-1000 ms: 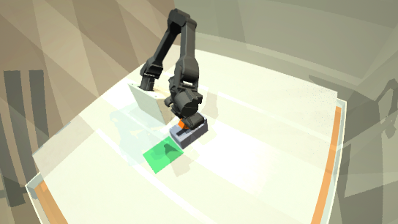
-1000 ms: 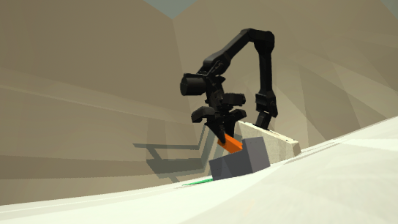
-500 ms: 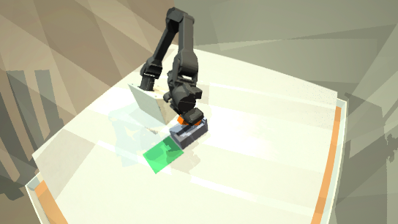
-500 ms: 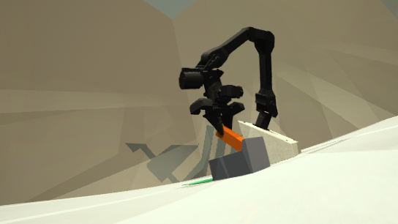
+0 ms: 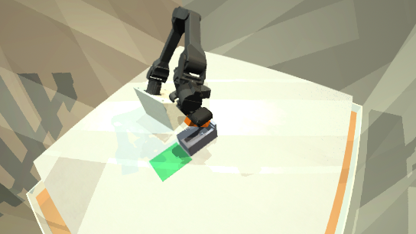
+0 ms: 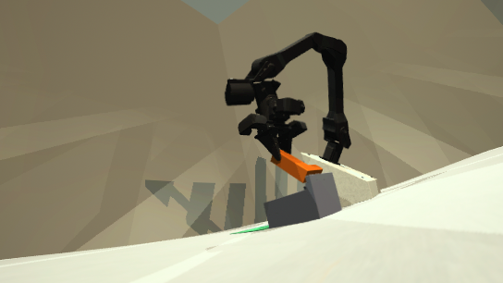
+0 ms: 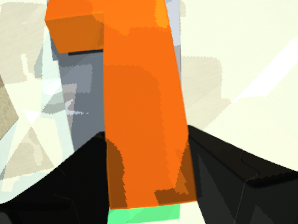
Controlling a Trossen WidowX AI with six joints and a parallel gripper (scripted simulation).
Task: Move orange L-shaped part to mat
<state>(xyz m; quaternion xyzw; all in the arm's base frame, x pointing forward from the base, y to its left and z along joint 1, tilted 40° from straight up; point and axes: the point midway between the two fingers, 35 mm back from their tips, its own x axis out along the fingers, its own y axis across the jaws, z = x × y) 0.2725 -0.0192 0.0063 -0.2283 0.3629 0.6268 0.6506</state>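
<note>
The green mat is 4 cm behind my gripper tip, 14 cm to the right of it and 16 cm below it. Round my gripper tip: orange L-shaped part 1 cm behind, 3 cm to the left, 3 cm below.
</note>
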